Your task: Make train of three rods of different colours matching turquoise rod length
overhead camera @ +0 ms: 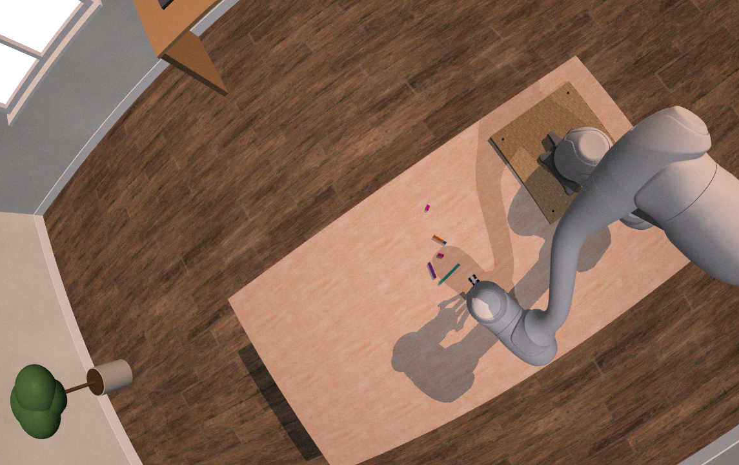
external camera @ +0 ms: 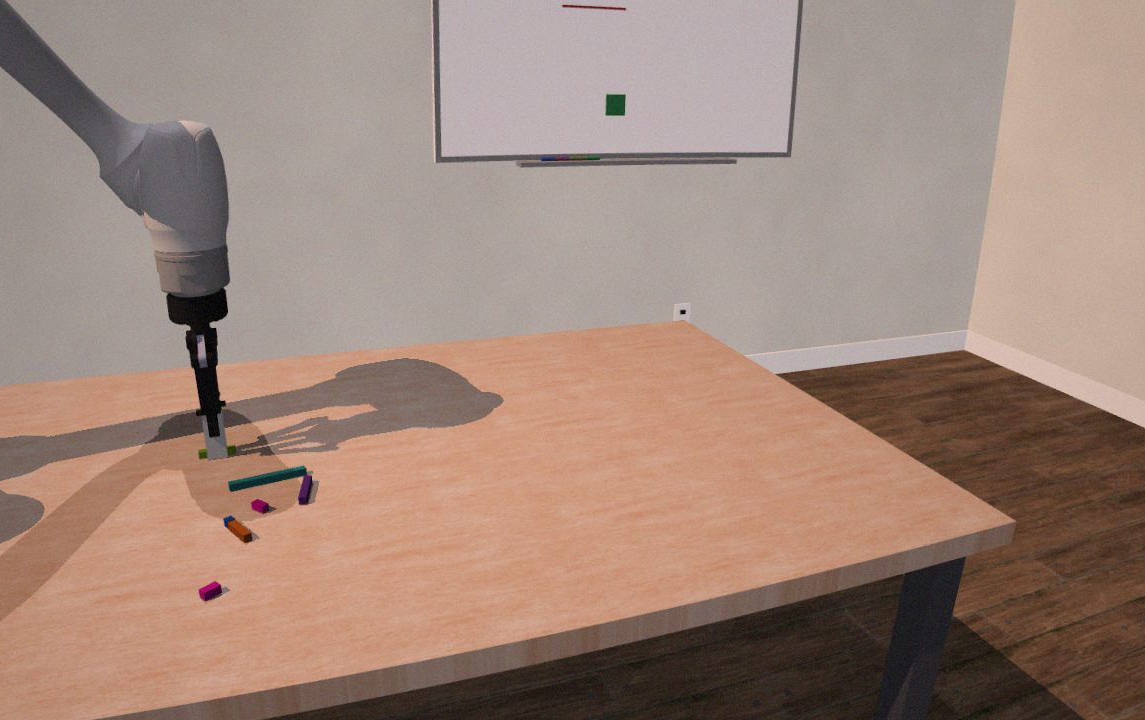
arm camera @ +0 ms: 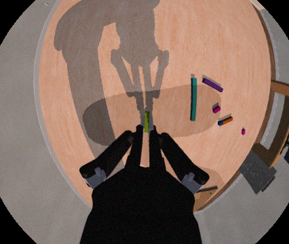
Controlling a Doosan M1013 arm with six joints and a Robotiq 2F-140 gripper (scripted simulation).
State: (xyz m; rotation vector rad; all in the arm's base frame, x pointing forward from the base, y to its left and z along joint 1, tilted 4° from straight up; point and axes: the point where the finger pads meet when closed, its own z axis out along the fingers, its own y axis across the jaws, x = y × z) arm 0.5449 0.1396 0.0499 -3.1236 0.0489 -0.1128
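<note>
Right now my hand is 230 mm to the left of the orange rod, 30 mm above it and 10 mm short of it. Round my hand: purple rod: 150 mm to the right, 100 mm ahead, 30 mm below; turquoise rod: 110 mm to the right, 60 mm ahead, 30 mm below; lime rod: 30 mm below.
</note>
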